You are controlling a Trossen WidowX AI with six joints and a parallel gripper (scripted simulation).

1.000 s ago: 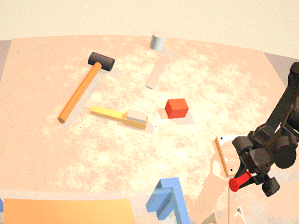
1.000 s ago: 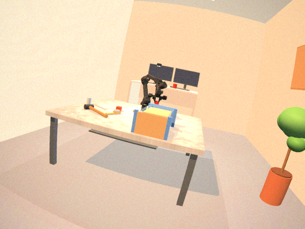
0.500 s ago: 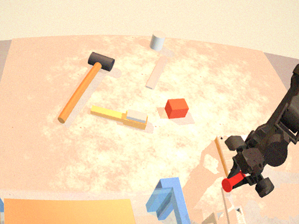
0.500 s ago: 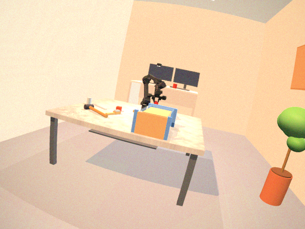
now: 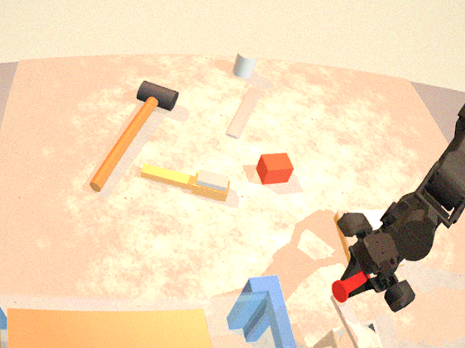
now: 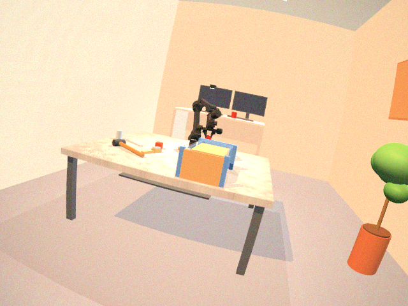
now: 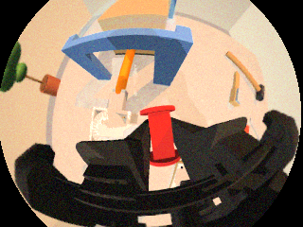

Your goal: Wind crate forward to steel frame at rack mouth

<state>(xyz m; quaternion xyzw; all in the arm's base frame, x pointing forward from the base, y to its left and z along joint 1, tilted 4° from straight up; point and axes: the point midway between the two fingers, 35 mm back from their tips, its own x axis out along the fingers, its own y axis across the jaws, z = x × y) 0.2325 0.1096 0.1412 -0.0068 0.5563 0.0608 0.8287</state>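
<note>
Right now the crank handle is 20 mm behind my gripper tip, 40 mm to the left of it and 30 mm below it. Round my gripper tip: yellow hand tool: 120 mm ahead, 370 mm to the right, 120 mm below; then hand winch: 40 mm behind, 90 mm to the left, 100 mm below; then red knob: 10 mm behind.
</note>
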